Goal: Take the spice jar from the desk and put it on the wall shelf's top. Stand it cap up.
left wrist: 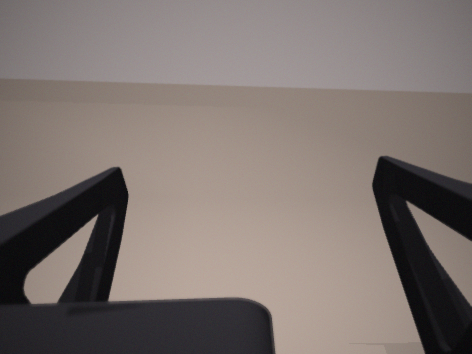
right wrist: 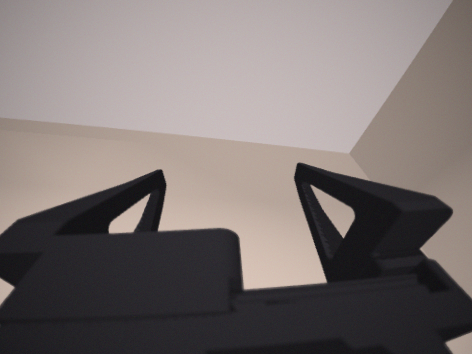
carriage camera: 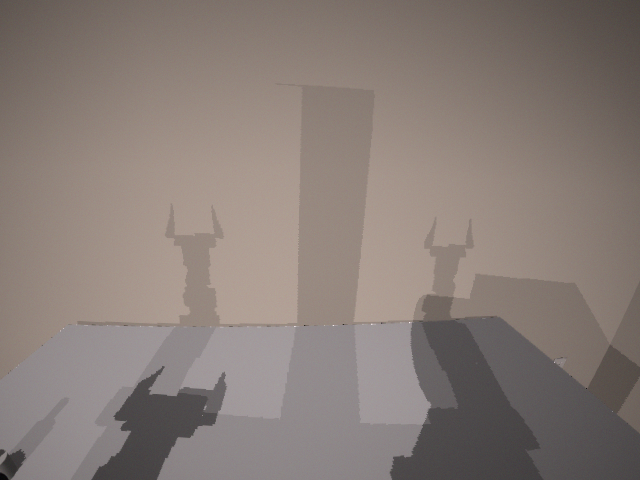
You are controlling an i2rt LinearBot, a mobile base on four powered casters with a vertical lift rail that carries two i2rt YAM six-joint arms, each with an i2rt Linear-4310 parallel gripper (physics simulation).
In view: my left gripper (left wrist: 249,175) and my right gripper (right wrist: 230,173).
